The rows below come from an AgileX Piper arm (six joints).
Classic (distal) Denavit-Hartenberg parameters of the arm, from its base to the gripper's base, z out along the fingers. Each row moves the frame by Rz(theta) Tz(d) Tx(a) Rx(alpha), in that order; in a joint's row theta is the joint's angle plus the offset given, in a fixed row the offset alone. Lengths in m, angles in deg.
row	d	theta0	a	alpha
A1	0.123	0	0	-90
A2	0	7.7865	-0.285	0
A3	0	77.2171	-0.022	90
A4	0.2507	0	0	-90
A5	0	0	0	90
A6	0.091	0	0	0
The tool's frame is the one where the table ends.
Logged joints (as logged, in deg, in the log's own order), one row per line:
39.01 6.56 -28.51 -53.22 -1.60 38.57
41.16 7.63 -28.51 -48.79 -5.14 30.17
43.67 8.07 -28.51 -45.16 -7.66 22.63
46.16 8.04 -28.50 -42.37 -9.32 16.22
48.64 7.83 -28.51 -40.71 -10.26 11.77
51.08 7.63 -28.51 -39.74 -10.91 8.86
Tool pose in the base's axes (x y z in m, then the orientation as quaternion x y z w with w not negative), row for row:
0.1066 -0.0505 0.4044 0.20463 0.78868 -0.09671 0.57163
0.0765 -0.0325 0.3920 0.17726 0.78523 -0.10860 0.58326
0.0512 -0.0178 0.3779 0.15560 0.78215 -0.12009 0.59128
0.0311 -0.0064 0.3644 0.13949 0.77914 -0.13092 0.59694
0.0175 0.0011 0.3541 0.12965 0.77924 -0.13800 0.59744
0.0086 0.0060 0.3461 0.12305 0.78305 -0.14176 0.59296
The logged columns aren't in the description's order. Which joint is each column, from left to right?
Columns, left to right: A5, A4, A1, A3, A6, A2.
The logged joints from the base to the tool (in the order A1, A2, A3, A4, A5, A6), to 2 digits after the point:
-28.51 38.57 -53.22 6.56 39.01 -1.60
-28.51 30.17 -48.79 7.63 41.16 -5.14
-28.51 22.63 -45.16 8.07 43.67 -7.66
-28.50 16.22 -42.37 8.04 46.16 -9.32
-28.51 11.77 -40.71 7.83 48.64 -10.26
-28.51 8.86 -39.74 7.63 51.08 -10.91

